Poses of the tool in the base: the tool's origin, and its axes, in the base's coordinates. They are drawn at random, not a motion.
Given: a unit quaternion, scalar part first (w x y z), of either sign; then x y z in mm.
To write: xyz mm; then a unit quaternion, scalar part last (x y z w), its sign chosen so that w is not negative. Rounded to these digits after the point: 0 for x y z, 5 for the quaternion.
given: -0.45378 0.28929 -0.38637 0.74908 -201 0 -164
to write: -201 0 -164 -0.28929 0.38637 -0.74908 0.45378
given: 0.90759 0.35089 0.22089 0.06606 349 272 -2
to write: 349 272 -2 0.35089 0.22089 0.06606 0.90759
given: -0.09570 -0.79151 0.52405 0.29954 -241 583 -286
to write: -241 583 -286 0.79151 -0.52405 -0.29954 0.09570
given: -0.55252 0.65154 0.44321 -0.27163 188 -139 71
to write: 188 -139 71 -0.65154 -0.44321 0.27163 0.55252
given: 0.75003 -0.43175 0.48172 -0.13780 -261 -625 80
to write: -261 -625 80 -0.43175 0.48172 -0.13780 0.75003
